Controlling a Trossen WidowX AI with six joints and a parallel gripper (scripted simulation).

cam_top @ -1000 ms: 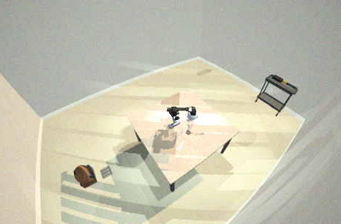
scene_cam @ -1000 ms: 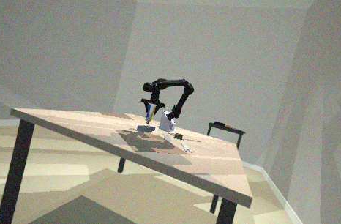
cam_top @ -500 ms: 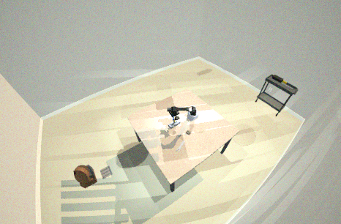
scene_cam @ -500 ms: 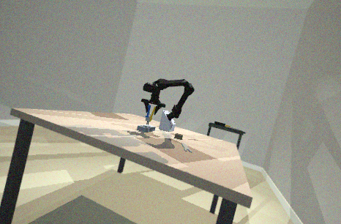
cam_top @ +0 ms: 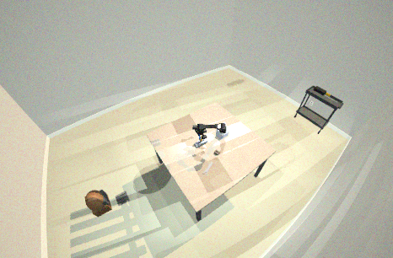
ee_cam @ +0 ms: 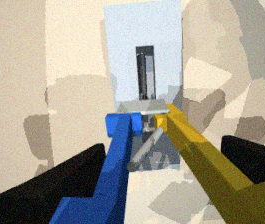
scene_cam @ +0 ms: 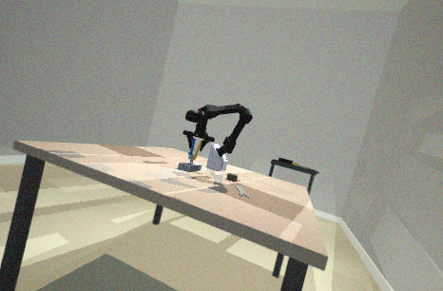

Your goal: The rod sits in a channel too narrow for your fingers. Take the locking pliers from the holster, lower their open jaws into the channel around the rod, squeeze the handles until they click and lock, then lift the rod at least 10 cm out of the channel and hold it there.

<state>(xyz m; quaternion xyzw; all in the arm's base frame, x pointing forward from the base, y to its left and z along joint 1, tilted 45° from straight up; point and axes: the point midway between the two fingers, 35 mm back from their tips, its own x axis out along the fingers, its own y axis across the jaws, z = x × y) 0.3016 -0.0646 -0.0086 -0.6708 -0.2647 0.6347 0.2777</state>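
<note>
My gripper tip is 10 mm past the channel block, 10 mm to the left of it and 100 mm above it. From my gripper tip the other things lie so: grey link bar: 10 mm to the right; then rod: 10 mm to the right, 110 mm below; then yellow handle: 20 mm to the left, 10 mm above.
</note>
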